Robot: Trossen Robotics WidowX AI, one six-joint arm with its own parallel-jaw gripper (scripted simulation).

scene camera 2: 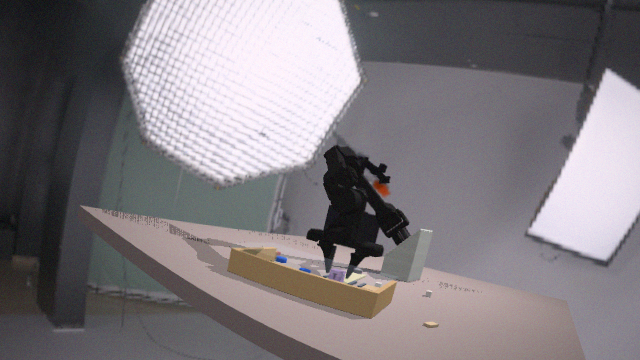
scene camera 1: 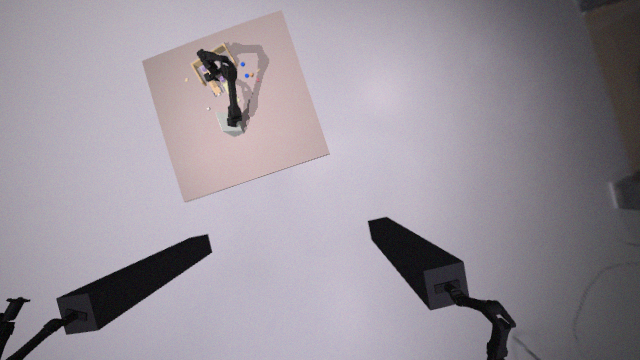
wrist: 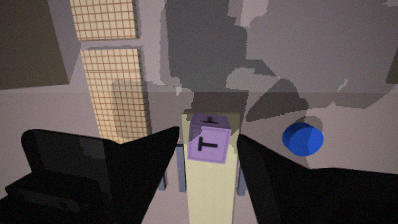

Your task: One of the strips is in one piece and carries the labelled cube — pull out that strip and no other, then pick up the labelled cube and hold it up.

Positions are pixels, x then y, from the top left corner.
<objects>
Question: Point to a blue cylinder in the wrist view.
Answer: At 301, 139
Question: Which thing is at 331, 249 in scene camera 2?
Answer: My gripper.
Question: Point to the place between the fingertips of my gripper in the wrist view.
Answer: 208, 135
</objects>
